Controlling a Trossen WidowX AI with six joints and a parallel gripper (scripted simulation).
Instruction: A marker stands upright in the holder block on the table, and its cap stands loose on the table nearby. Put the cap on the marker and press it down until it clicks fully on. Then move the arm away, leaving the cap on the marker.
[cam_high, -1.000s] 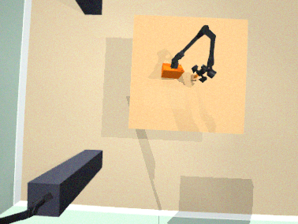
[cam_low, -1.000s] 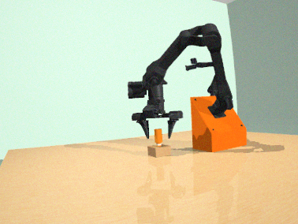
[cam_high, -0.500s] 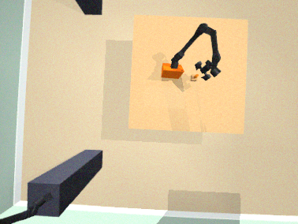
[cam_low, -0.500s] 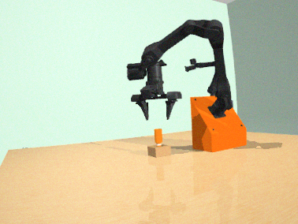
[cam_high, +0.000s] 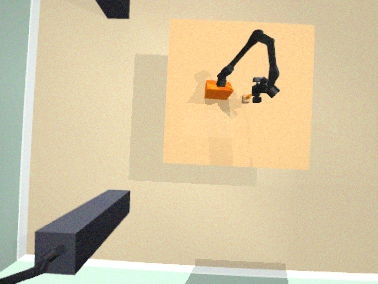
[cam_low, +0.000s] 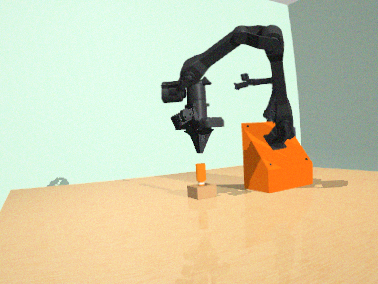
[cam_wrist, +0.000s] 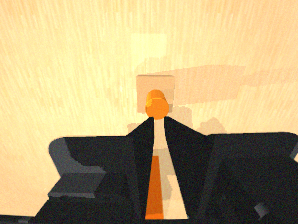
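My gripper tip is 50 mm above the orange cap. Round my gripper tip: tan holder block: 110 mm below.
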